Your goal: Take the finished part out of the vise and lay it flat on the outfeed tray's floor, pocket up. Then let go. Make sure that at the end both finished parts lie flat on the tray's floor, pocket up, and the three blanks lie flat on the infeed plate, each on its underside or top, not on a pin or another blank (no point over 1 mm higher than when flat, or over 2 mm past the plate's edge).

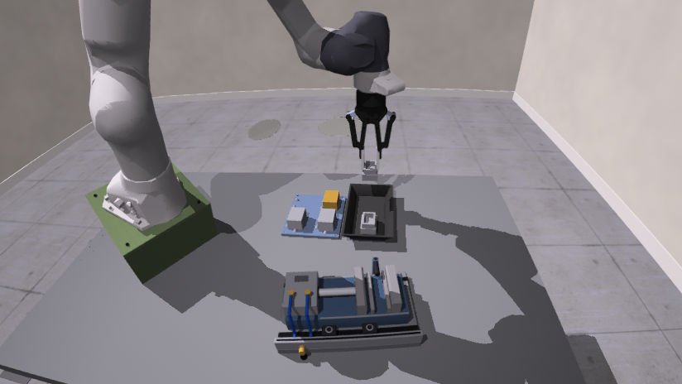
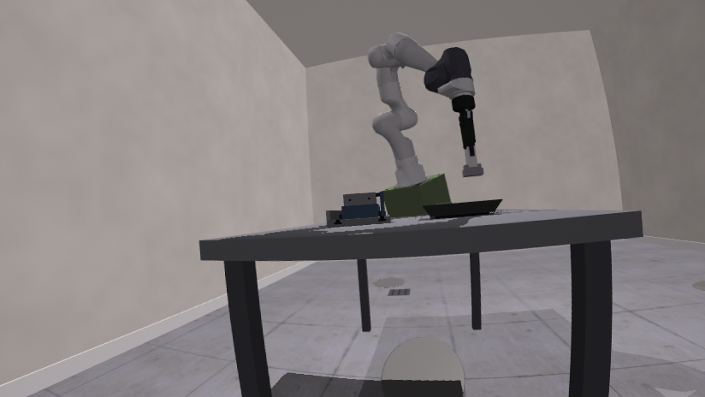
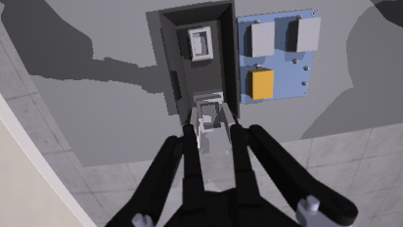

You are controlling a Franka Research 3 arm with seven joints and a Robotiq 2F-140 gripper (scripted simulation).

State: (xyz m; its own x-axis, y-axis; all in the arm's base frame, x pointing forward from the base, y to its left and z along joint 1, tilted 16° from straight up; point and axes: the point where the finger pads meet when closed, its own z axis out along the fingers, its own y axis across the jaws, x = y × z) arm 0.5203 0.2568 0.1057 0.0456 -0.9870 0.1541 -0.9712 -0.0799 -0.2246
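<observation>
Right now my hand is 160 mm above the orange block, 120 mm past it and 10 mm to the left of it. From my hand the other things lie so: blue fixture plate 180 mm below, 160 mm behind, 50 mm to the right; vise 380 mm to the right, 140 mm below, 20 mm behind.
</observation>
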